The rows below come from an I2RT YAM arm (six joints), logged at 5 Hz.
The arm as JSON. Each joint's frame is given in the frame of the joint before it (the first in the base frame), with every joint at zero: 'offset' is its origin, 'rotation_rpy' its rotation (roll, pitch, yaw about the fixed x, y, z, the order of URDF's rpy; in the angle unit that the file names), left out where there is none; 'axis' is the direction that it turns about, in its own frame. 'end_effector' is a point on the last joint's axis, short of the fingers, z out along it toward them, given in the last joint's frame.
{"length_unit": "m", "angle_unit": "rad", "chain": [
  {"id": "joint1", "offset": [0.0, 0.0, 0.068], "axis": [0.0, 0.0, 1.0]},
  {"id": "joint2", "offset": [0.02, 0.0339, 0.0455], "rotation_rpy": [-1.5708, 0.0, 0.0], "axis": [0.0, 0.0, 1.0]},
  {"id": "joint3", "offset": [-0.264, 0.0, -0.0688], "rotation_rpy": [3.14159, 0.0, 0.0], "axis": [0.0, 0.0, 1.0]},
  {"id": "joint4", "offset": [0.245, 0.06, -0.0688], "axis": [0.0, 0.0, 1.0]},
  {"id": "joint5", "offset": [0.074, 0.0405, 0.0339], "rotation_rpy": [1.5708, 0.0, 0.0], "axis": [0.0, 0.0, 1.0]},
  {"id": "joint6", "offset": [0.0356, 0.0, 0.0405], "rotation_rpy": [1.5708, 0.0, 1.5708], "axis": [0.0, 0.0, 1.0]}
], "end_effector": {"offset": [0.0, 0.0, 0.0], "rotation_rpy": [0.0, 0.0, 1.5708]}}
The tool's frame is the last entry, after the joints.
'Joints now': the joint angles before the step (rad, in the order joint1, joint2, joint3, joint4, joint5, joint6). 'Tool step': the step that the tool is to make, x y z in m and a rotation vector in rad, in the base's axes. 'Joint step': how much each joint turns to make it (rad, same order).
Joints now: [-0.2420 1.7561 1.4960 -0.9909 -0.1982 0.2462]
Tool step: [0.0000 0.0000 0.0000 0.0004 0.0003 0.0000]
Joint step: [0.0000 0.0001 0.0002 -0.0004 -0.0003 0.0001]
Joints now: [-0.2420 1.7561 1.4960 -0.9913 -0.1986 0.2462]
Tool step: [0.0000 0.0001 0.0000 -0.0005 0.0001 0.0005]
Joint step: [0.0003 -0.0001 -0.0001 0.0000 0.0004 -0.0003]
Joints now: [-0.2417 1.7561 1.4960 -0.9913 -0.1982 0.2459]
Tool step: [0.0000 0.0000 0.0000 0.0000 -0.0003 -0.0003]
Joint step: [0.0000 -0.0001 -0.0002 0.0004 0.0000 0.0003]
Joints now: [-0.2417 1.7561 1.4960 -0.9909 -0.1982 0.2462]
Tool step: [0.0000 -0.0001 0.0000 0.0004 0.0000 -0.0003]
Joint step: [-0.0003 0.0001 0.0001 -0.0001 -0.0004 0.0001]
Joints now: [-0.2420 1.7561 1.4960 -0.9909 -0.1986 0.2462]
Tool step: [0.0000 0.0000 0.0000 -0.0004 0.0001 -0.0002]
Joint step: [0.0000 0.0000 0.0000 0.0000 0.0005 0.0001]
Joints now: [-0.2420 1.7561 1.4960 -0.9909 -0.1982 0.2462]
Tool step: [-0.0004 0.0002 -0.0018 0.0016 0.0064 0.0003]
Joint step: [0.0003 0.0011 -0.0049 -0.0006 0.0000 0.0000]
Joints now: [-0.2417 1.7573 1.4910 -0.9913 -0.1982 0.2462]
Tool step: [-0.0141 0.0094 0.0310 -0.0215 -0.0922 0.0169]
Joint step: [0.0169 -0.0953 -0.0006 0.0000 -0.0004 0.0002]
